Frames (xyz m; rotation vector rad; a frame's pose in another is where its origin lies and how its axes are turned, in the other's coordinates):
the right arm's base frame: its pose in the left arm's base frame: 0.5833 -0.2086 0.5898 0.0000 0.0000 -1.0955
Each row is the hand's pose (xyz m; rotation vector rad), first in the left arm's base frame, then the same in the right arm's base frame.
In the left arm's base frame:
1: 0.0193 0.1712 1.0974 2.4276 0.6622 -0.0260
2: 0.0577 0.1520 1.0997 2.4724 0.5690 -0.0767
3: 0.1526 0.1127 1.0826 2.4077 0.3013 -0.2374
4: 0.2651 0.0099 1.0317 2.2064 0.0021 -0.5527
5: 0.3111 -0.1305 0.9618 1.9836 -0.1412 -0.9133
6: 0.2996 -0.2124 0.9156 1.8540 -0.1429 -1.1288
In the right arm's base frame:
1: -0.5958 -0.3277 0.5076 1.7626 1.8666 0.4094
2: -0.5611 -0.3023 0.5099 1.8406 1.7989 0.3509
3: -0.4828 -0.2359 0.4928 1.9011 1.5131 0.2637
4: -0.3399 -0.1829 0.4419 1.8377 1.1234 0.0746
5: -0.1940 -0.2063 0.3720 1.6737 0.8643 -0.1812
6: -0.1264 -0.2540 0.3258 1.5413 0.7845 -0.3435

